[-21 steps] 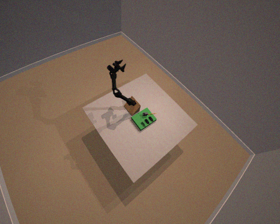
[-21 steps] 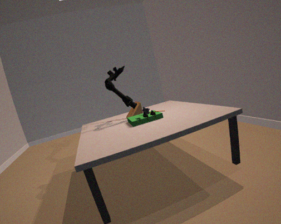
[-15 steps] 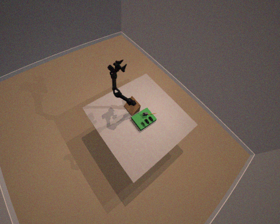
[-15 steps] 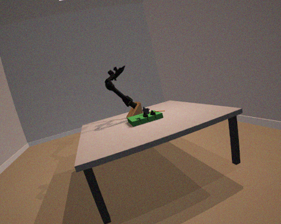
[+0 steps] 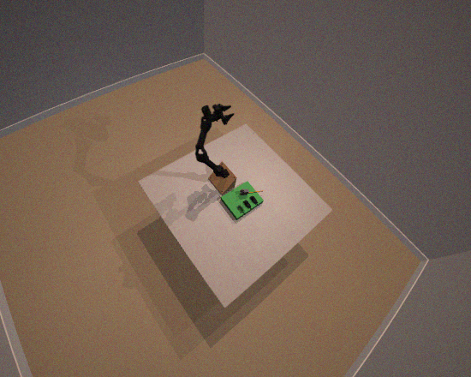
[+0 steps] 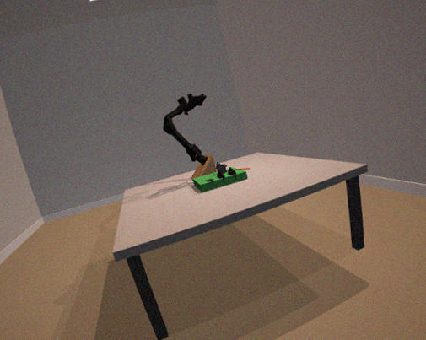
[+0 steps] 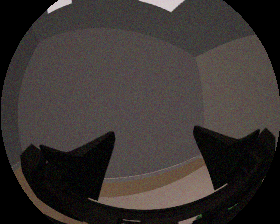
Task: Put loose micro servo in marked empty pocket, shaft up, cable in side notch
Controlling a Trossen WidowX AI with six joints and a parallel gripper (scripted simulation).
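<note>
Right now my gripper tip is 59 cm above the green deck, 44 cm short of it and 12 cm to the left of it.
</note>
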